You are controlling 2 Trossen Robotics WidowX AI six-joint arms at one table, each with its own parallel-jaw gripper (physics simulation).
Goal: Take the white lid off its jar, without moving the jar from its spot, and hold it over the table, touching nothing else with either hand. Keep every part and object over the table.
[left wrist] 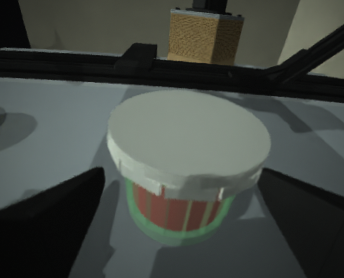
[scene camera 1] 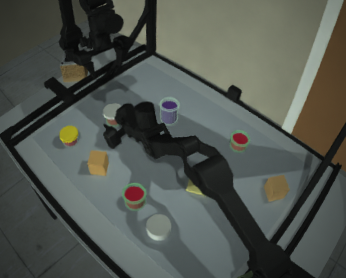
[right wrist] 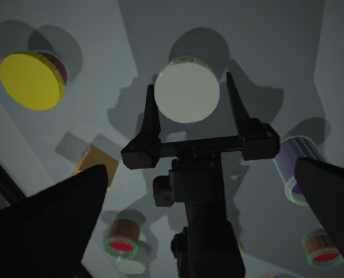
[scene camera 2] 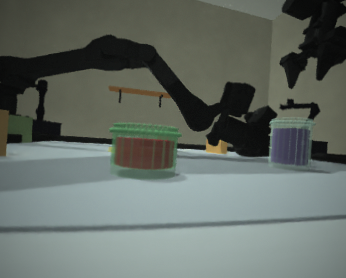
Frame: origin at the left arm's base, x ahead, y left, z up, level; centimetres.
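Seen in the pictures: left gripper, fingertip midpoint: [left wrist: 182,175] [scene camera 1: 113,117] [right wrist: 187,78]; right gripper, fingertip midpoint: [scene camera 1: 107,73] [right wrist: 200,170] [scene camera 2: 303,84]; right arm's base, origin of the base link: [left wrist: 209,12].
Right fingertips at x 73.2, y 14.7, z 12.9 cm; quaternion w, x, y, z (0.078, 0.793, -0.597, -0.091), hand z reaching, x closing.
Pixels of each thing's middle, then the offset from my right fingertips to it.
- white lid, body centre: [left wrist: 187,129] [right wrist: 186,93] [scene camera 1: 113,111] dx -2.6, dy +0.0, dz -14.5 cm
- purple jar, body centre: [right wrist: 302,167] [scene camera 2: 289,143] [scene camera 1: 169,111] dx -9.2, dy -17.6, dz -15.3 cm
- loose white disc, body centre: [right wrist: 132,259] [scene camera 1: 158,227] [scene camera 2: 128,141] dx -45.6, dy +1.2, dz -17.6 cm
- yellow block, body centre: [scene camera 2: 134,151] [scene camera 1: 201,182] dx -36.6, dy -16.4, dz -18.9 cm
The white lid [scene camera 1: 111,113] [left wrist: 189,132] [right wrist: 187,95] sits level on its jar [left wrist: 177,212], a green-tinted clear jar with red contents that stands upright on the table. My left gripper [left wrist: 182,175] [right wrist: 187,78] is open and low, with one finger on each side of the lid and nothing held. In the right wrist view the lid lies between these fingers, close to the left-hand one. Whether either finger touches it is unclear. My right gripper [scene camera 2: 306,82] is open and empty, high above the table.
A yellow-lidded jar [scene camera 1: 69,135] [right wrist: 31,80], a purple jar [scene camera 1: 169,111] [scene camera 2: 290,145] and an orange block [scene camera 1: 98,163] stand around the lidded jar. Two open red jars [scene camera 1: 135,196] [scene camera 1: 240,141], a loose white disc [scene camera 1: 158,227], another orange block [scene camera 1: 276,188] and a yellow block [scene camera 1: 195,187] are farther away.
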